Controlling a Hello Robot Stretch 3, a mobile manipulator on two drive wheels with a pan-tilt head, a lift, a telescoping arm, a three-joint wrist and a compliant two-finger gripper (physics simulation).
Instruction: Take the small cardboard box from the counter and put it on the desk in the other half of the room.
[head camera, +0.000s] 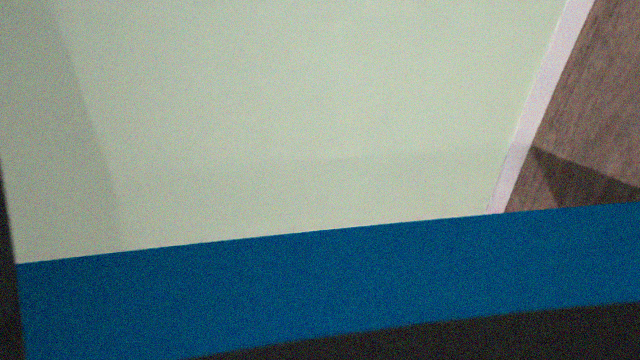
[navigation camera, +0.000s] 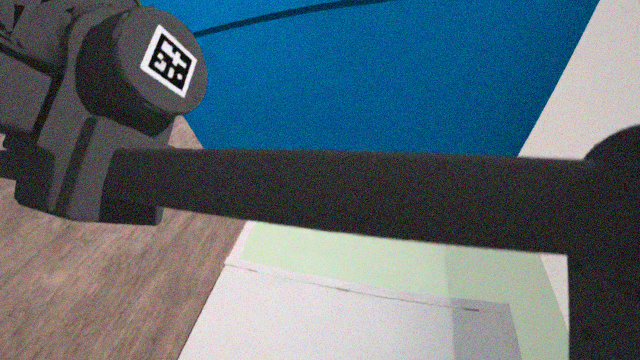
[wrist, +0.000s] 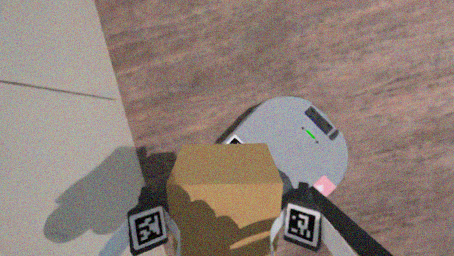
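Frame: origin at the robot's base, x back, y up, z left, level; millimetres.
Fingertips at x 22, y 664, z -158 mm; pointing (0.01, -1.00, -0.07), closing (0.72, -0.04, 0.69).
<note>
Offsets run from my fingertips to a thing's top centre. "*": to the spot under its first point. Level surfaces: height alone.
The small cardboard box @(dx -9, dy +62, dz +10 mm) (wrist: 224, 200) is at the bottom middle of the wrist view, between the two fingers, with shadow across its lower face. My gripper (wrist: 225, 189) is shut on it, one finger on each side. The box is held up above the floor, over the robot's round grey base. In the navigation camera view the dark arm crosses the picture and part of the wrist shows at the upper left; the fingers and the box do not show there. The desk cannot be made out in these views, nor can the counter's top.
A pale cabinet front @(* dx -118, dy -307, dz -430 mm) (wrist: 55, 45) stands at the left of the wrist view, beside the robot base (wrist: 295, 145). A white door (navigation camera: 325, 320) in a green wall (head camera: 300, 100) (navigation camera: 350, 255) and a large blue surface (head camera: 300, 285) (navigation camera: 375, 85) show. Wooden floor @(dy -664 mm) (navigation camera: 100, 290) lies at the left.
</note>
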